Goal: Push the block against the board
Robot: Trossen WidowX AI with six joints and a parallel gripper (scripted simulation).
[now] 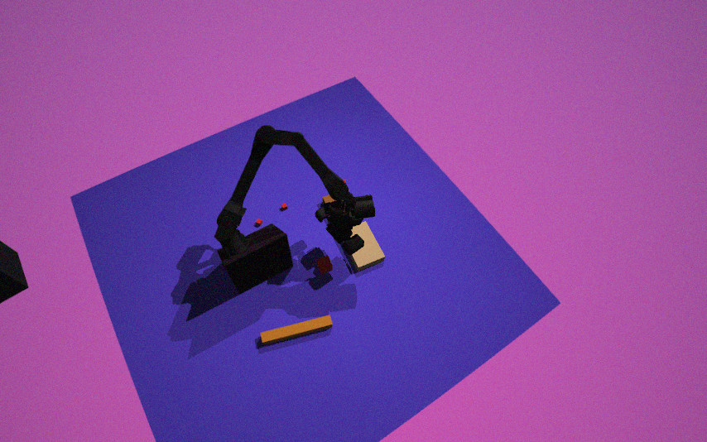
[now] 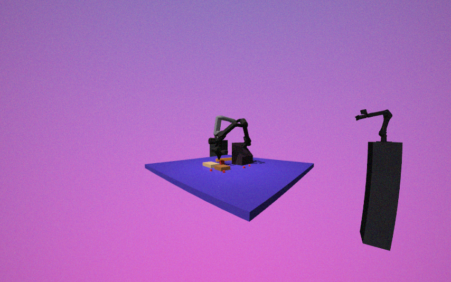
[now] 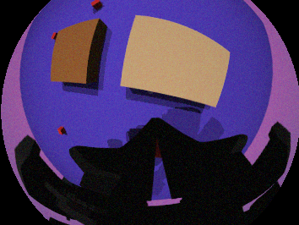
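Now: the square block 14 cm to the left of my gripper tip, 10 cm ahead of it and 4 cm below it. Also, from my gripper tip: long orange board (27 cm behind, 16 cm to the right, 5 cm below); tan rectangular slab (7 cm ahead, 4 cm to the right, 4 cm below); red cube (8 cm behind, 4 cm below, 3 cm to the right).
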